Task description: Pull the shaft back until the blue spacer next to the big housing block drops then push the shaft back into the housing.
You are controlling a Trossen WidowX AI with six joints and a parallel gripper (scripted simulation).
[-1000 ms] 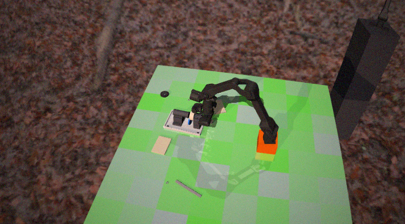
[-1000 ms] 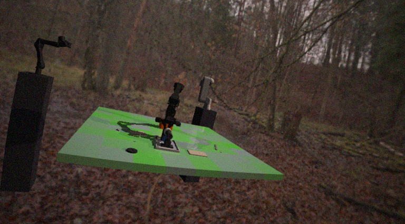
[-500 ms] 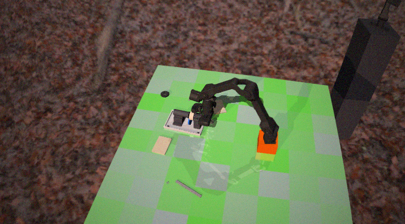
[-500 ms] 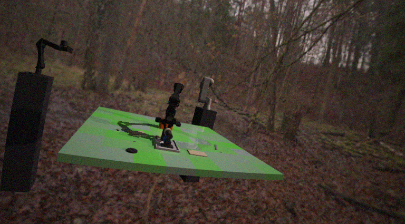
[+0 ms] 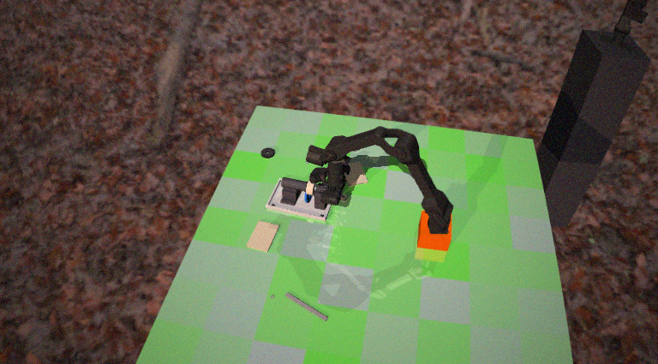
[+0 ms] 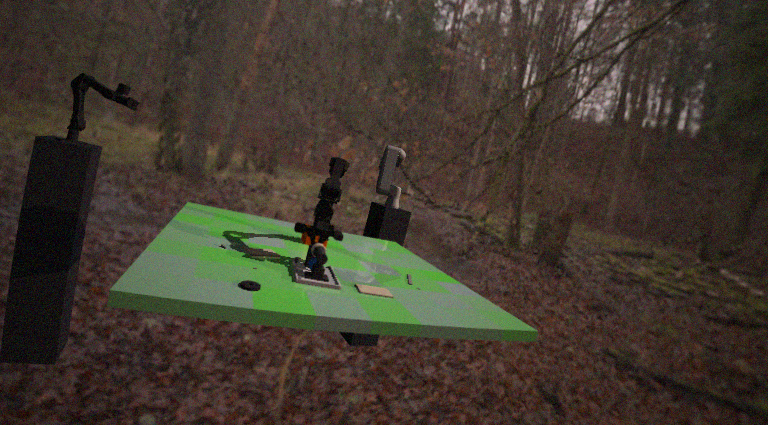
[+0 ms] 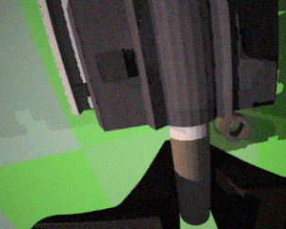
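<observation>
The tan spacer is 90 mm ahead of my gripper tip, 30 mm above it and 20 mm to the right of it. From my gripper tip the other things lie so: grey bar (420 mm to the left, 80 mm ahead, 40 mm below); blue spacer (100 mm ahead, 20 mm to the right, 10 mm below); black disc (300 mm ahead, 280 mm to the right, 40 mm below).
</observation>
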